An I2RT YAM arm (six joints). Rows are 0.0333 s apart.
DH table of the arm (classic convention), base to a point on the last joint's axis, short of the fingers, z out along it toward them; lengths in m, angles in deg. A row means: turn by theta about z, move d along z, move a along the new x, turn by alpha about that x. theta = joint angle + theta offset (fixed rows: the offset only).
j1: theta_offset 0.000, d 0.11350, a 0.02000, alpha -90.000
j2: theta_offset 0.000, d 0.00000, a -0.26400, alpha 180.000
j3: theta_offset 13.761, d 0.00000, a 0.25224, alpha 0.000
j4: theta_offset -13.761, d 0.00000, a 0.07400, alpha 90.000
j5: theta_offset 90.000, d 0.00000, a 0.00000, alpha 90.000
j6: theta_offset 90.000, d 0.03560, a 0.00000, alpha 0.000
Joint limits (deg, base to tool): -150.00..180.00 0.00..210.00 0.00..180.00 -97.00..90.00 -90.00..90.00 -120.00..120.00
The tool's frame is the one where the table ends.
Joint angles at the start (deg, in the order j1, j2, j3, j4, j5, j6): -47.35, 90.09, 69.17, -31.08, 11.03, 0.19
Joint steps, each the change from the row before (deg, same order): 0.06, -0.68, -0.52, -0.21, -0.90, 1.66; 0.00, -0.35, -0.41, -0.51, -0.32, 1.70; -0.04, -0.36, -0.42, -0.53, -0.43, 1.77; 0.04, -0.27, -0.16, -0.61, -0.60, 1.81; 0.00, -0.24, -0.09, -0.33, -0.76, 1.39; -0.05, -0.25, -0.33, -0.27, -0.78, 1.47; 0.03, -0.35, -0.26, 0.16, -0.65, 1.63; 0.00, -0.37, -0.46, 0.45, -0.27, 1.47; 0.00, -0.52, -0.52, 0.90, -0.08, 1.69; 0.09, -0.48, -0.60, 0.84, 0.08, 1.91; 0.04, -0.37, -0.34, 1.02, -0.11, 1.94
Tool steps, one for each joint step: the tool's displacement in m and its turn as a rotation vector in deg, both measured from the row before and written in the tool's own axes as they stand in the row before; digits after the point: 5 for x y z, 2 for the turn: 0.00207, 0.00043, -0.00244, -0.94, 0.06, 1.60; 0.00256, -0.00002, -0.00078, -0.29, 0.58, 1.60; 0.00264, -0.00026, -0.00075, -0.36, 0.62, 1.70; 0.00166, 0.00027, -0.00110, -0.57, 0.55, 1.70; 0.00083, 0.00020, -0.00110, -0.73, 0.28, 1.36; 0.00187, -0.00013, -0.00035, -0.68, 0.47, 1.46; 0.00066, 0.00031, -0.00120, -0.70, -0.12, 1.64; 0.00100, -0.00011, -0.00065, -0.34, -0.29, 1.51; 0.00025, -0.00016, -0.00132, -0.29, -0.85, 1.79; 0.00089, 0.00013, -0.00090, -0.17, -0.70, 1.92; -0.00061, 0.00036, -0.00108, -0.45, -0.96, 2.02
